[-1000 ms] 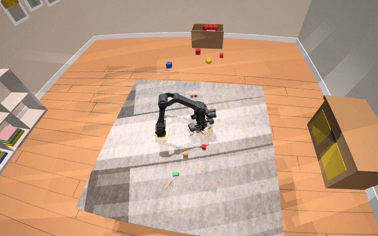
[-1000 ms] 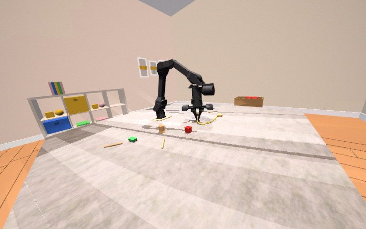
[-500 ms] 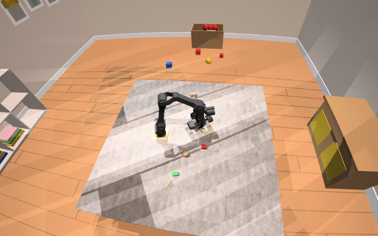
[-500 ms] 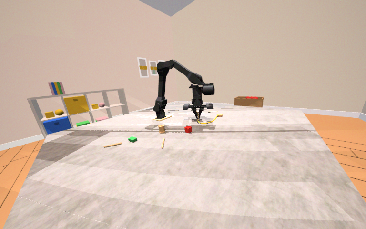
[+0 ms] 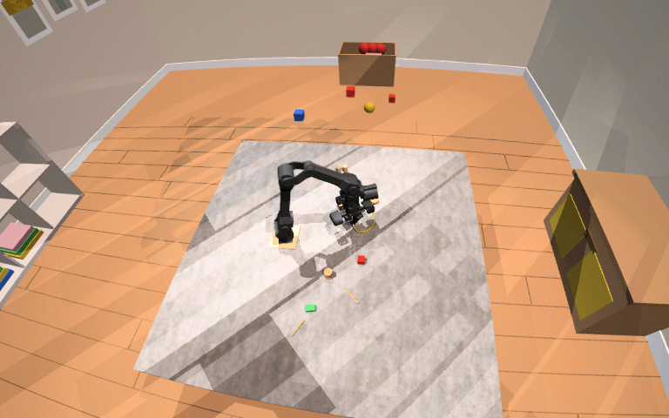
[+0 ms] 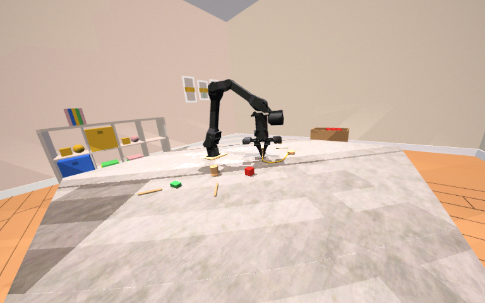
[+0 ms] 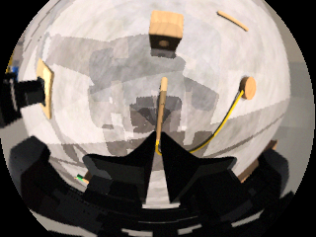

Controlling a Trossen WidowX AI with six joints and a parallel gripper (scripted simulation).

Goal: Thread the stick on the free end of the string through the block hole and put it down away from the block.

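The small wooden block is 4 cm behind my gripper tip and 11 cm to the left of it. Round my gripper tip: round wooden button (12 cm ahead, 13 cm to the left, 1 cm below); red cube (2 cm ahead, 18 cm to the right); loose stick (5 cm ahead, 24 cm to the left, 1 cm below).
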